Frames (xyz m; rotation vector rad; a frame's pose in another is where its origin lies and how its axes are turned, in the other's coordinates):
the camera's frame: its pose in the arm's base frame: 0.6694 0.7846 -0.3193 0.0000 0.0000 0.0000
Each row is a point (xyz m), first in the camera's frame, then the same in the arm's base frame.
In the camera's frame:
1: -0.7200 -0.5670 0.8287
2: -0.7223 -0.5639 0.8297
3: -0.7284 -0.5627 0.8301
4: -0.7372 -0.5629 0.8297
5: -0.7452 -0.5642 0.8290
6: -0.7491 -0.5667 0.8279
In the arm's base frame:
1: -0.0506 0.2176 0.5094
2: -0.0529 0.2207 0.5104
3: -0.0590 0.2219 0.5108
4: -0.0678 0.2217 0.5104
5: -0.0758 0.2204 0.5097
6: -0.0797 0.2179 0.5086

